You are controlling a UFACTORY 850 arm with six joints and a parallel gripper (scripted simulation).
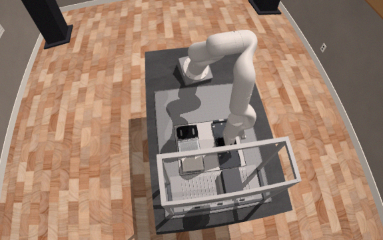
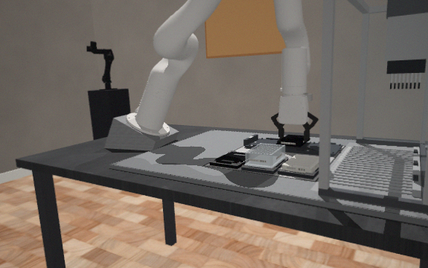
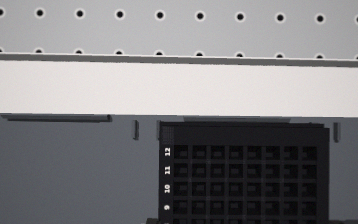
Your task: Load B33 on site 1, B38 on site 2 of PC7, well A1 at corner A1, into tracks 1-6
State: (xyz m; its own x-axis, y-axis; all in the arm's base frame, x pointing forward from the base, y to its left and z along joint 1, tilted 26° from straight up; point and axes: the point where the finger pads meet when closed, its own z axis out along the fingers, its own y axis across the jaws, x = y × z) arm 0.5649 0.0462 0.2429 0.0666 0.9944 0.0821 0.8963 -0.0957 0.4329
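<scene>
Now: the dark carrier PC7 2 cm below my hand and 1 cm behind it. From my hand the other things lie so: nest S1: 23 cm to the right, 14 cm behind, 3 cm below; black 96-well plate B38: 1 cm below; nest S3: 24 cm to the right, 8 cm ahead, 3 cm below.
</scene>
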